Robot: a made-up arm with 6 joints. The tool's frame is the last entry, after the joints.
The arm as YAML. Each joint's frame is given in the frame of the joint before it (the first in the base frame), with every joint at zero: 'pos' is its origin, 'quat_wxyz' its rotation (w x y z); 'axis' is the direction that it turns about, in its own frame. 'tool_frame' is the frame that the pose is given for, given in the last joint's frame.
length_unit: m
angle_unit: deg
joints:
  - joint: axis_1
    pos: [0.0, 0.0, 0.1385]
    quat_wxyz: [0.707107, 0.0, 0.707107, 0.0]
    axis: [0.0, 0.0, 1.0]
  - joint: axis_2
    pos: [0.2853, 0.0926, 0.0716]
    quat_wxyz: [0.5, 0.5, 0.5, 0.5]
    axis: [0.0, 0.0, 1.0]
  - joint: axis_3
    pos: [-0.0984, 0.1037, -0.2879]
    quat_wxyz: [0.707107, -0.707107, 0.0, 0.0]
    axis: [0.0, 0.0, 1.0]
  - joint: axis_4
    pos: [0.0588, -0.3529, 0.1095]
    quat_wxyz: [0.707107, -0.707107, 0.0, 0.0]
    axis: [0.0, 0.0, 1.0]
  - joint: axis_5
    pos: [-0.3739, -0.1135, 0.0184]
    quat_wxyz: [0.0, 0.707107, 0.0, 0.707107]
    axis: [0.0, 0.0, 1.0]
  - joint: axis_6
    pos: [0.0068, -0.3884, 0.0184]
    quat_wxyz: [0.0, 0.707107, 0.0, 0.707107]
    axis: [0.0, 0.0, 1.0]
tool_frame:
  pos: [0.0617, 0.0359, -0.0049]
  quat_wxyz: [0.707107, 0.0, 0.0, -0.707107]
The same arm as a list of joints. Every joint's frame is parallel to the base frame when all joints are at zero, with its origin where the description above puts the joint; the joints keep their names.
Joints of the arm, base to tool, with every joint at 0 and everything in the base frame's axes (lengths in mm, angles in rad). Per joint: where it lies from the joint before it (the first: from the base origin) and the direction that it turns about. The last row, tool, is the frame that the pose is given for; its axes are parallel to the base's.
axis_1: axis +x offset 0 0 138.5
axis_2: axis -z offset 71.6 92.6 -285.3
axis_3: axis +x offset 103.7 -98.4 287.9
axis_4: axis +z offset 109.5 58.8 -352.9
axis_5: axis +y offset 113.5 -373.9 18.4
axis_6: axis +z offset -388.4 18.4 6.8
tool: offset -35.9 61.7 -4.9

